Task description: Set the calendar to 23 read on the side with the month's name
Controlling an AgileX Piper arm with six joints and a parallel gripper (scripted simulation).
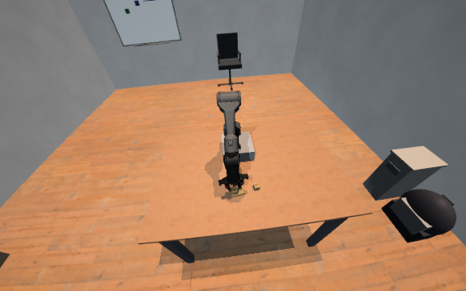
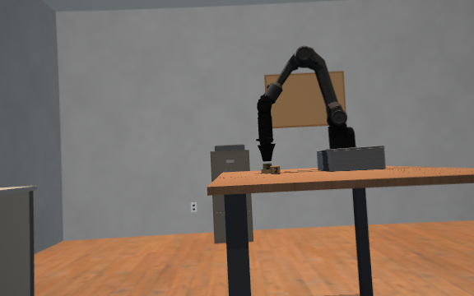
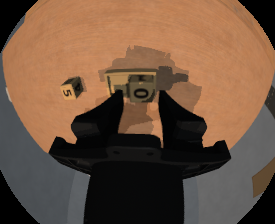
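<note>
Now: the tan calendar cube 3 cm below my hand. Also, from my hand: tan calendar tray 2 cm to the left, 4 cm below.
</note>
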